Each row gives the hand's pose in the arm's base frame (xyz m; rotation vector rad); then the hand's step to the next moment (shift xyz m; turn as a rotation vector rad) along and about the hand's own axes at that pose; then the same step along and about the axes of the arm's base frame.
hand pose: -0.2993 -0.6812 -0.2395 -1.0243 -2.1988 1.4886
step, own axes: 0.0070 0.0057 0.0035 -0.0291 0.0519 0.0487
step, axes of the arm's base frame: -0.0048 0.0037 -0.0076 0.0119 -0.0427 -0.0628
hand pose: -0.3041 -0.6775 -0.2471 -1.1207 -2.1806 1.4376
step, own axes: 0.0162 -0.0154 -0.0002 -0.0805 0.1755 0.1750
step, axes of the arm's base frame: -0.0172 0.0091 0.0109 0.0222 -0.1378 -0.2201
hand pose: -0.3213 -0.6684 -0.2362 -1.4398 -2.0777 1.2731
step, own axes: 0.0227 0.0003 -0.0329 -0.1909 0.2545 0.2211
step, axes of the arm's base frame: 0.0121 0.0358 0.0131 0.0873 -0.2481 -0.2845
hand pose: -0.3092 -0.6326 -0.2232 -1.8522 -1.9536 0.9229
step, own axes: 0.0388 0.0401 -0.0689 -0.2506 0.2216 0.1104
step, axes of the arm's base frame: 0.0685 0.0531 0.0184 0.1371 -0.2776 -0.1681
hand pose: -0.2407 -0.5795 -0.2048 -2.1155 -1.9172 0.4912
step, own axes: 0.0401 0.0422 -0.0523 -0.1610 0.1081 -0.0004
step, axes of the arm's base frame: 0.0628 0.0376 0.0276 0.0857 -0.1715 -0.0292
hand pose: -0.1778 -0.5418 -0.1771 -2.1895 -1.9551 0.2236
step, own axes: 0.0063 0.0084 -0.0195 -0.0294 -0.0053 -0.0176
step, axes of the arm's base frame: 0.0135 0.0045 0.0169 -0.0042 -0.0294 0.0178
